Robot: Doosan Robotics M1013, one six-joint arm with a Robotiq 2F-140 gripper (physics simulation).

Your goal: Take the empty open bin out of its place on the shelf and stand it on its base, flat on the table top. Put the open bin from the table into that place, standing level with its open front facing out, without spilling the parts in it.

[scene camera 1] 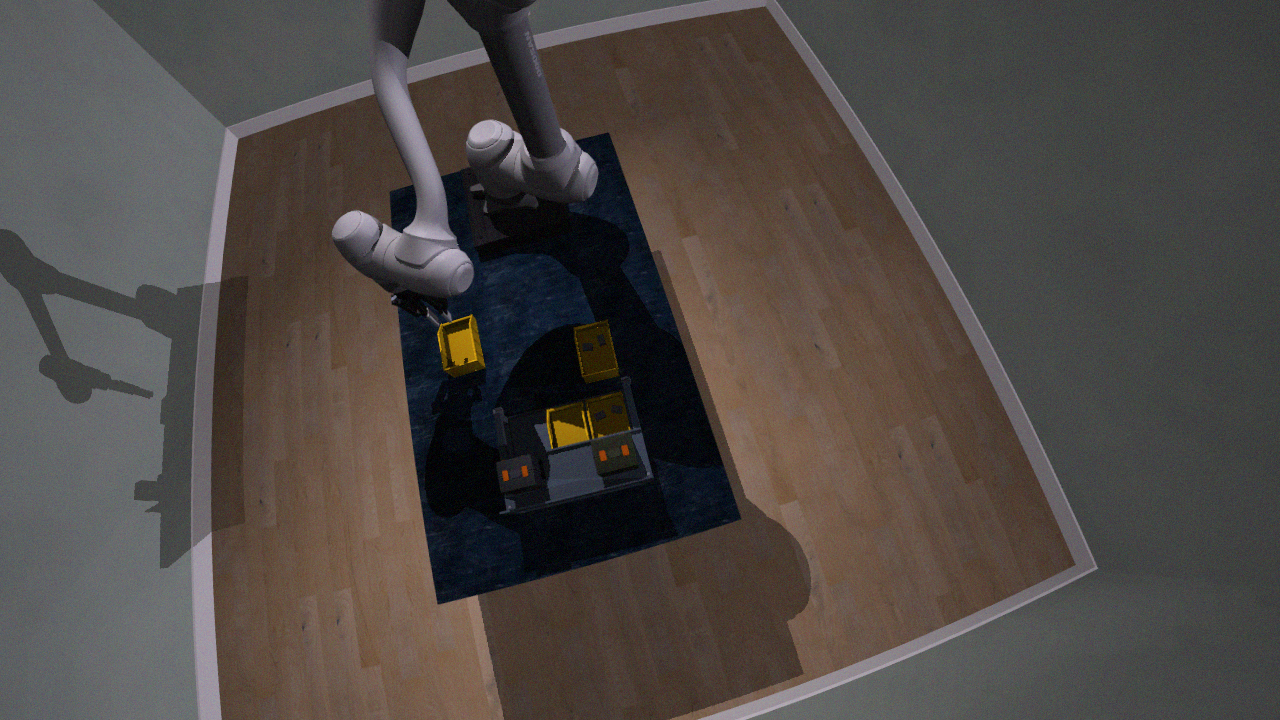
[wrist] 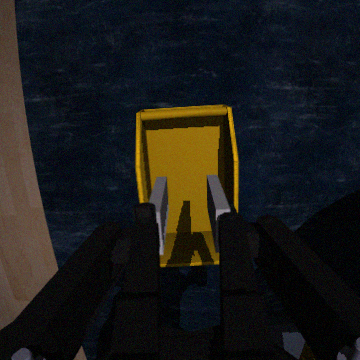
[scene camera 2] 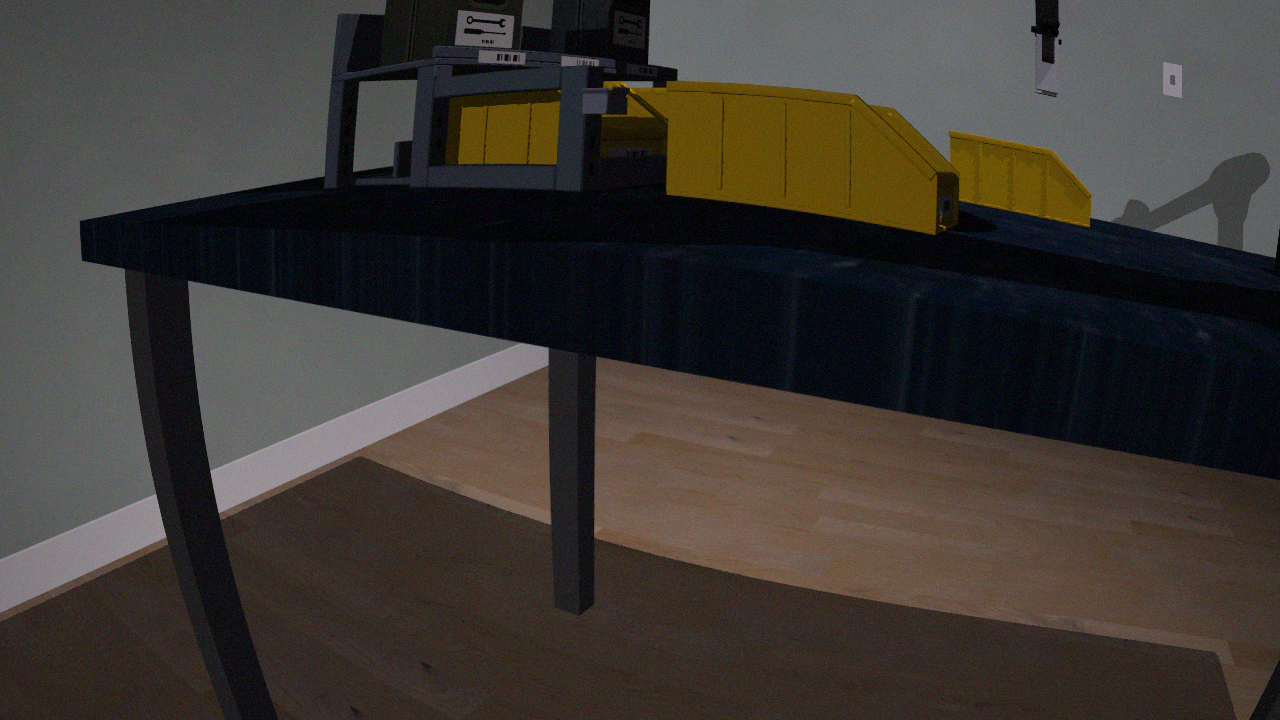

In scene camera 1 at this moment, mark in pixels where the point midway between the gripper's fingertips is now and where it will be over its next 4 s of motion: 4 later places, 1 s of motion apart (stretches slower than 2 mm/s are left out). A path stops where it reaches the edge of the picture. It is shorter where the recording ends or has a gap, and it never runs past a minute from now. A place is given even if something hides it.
The gripper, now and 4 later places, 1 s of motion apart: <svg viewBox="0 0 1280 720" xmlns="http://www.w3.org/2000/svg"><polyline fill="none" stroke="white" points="443,320 478,357 473,352 433,312 448,326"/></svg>
